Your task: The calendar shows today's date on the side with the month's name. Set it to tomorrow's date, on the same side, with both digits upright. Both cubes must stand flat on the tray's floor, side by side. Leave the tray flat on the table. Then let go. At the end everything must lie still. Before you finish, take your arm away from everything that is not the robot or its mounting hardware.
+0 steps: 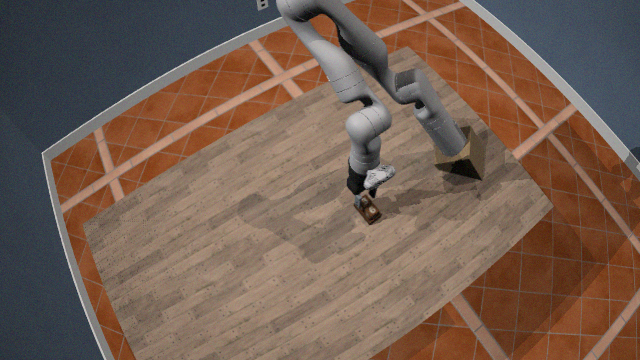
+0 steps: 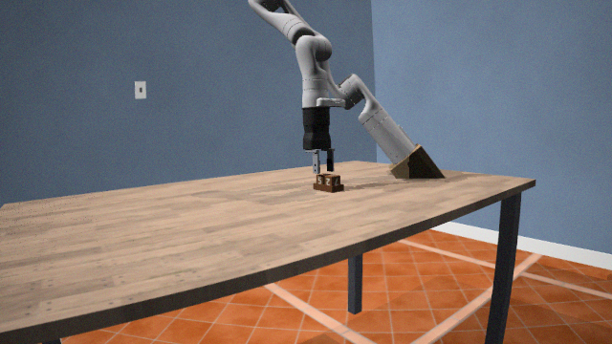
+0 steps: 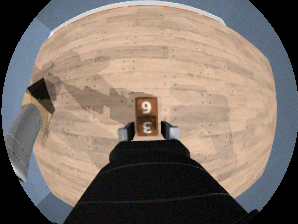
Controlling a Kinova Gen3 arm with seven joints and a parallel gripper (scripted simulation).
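My gripper is now 2 cm to the right of the dark brown calendar tray and 6 cm above it.
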